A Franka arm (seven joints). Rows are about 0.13 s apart.
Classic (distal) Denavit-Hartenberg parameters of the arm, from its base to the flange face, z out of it. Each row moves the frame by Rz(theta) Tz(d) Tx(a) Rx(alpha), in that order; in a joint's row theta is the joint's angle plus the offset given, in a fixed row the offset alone. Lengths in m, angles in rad.
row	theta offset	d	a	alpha
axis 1	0	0.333	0	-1.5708
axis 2	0	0	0	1.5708
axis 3	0	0.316	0.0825	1.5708
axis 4	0	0	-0.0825	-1.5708
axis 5	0	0.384	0	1.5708
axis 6	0	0	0.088	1.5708
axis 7	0	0.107	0	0
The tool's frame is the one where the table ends.
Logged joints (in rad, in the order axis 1, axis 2, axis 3, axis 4, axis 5, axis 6, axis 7), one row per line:
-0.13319 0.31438 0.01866 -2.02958 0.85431 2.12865 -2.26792
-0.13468 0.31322 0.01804 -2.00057 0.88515 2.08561 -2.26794
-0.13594 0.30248 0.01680 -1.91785 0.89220 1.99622 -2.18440
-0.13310 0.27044 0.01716 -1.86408 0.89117 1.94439 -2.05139
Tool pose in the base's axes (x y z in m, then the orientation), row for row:
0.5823 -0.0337 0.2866 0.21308 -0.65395 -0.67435 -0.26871
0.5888 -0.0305 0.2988 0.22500 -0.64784 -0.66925 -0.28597
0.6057 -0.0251 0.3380 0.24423 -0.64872 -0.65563 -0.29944
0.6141 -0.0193 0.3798 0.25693 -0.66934 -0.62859 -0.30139
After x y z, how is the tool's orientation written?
As a quaternion, w x y z.
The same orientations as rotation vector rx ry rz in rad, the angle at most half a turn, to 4 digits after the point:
-1.8153 -1.8719 -0.7459
-1.7870 -1.8461 -0.7888
-1.7715 -1.7904 -0.8177
-1.8159 -1.7054 -0.8177

